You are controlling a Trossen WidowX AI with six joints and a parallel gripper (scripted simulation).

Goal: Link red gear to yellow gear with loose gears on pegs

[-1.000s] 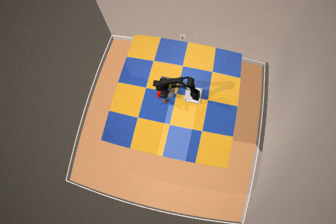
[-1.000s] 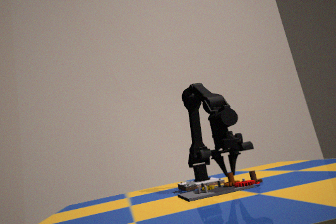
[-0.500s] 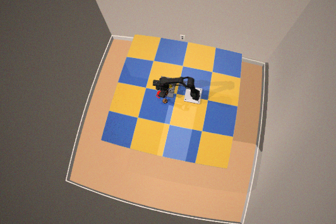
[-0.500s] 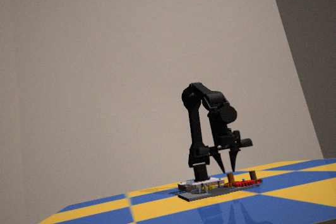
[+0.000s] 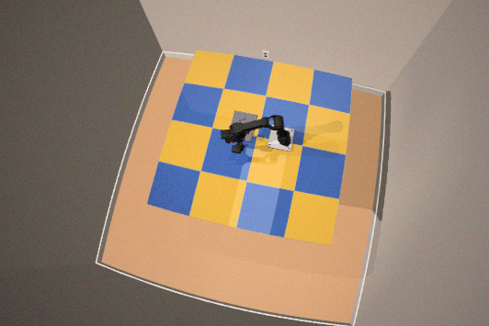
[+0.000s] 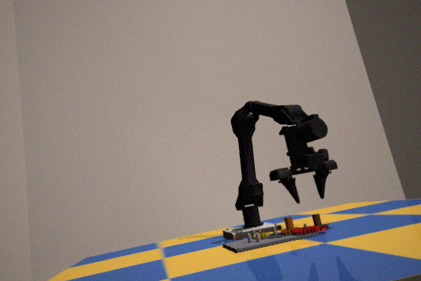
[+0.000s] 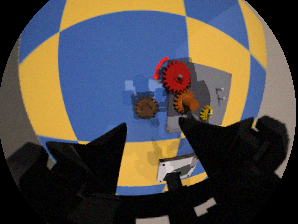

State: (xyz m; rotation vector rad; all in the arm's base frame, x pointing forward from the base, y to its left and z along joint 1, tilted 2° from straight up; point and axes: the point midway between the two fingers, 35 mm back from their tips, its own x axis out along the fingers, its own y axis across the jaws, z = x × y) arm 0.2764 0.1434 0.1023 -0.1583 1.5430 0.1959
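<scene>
Right now the yellow gear is 16 cm to the right of my gripper tip, 6 cm below it and 1 cm ahead of it. From my gripper tip the other things lie so: red arrow: 8 cm ahead, 7 cm below, 1 cm to the right; red gear: 7 cm ahead, 6 cm below, 5 cm to the right; orange gear: 8 cm to the right, 5 cm below, 3 cm ahead.
</scene>
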